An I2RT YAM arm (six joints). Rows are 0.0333 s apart.
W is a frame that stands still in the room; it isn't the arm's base.
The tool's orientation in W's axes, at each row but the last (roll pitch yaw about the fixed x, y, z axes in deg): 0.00, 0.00, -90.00; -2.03, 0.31, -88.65; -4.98, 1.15, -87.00; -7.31, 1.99, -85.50; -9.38, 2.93, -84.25
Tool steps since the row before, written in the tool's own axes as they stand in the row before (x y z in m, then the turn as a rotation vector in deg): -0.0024, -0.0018, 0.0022, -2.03, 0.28, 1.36; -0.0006, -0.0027, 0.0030, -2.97, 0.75, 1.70; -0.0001, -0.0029, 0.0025, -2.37, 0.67, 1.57; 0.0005, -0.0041, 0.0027, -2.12, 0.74, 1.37; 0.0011, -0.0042, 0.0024, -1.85, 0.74, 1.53
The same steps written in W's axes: -0.0018, 0.0024, 0.0022, 0.28, 2.03, 1.36; -0.0026, 0.0005, 0.0031, 0.74, 2.98, 1.69; -0.0027, -0.0001, 0.0027, 0.68, 2.38, 1.55; -0.0037, -0.0009, 0.0032, 0.74, 2.14, 1.34; -0.0036, -0.0016, 0.0030, 0.80, 1.87, 1.48
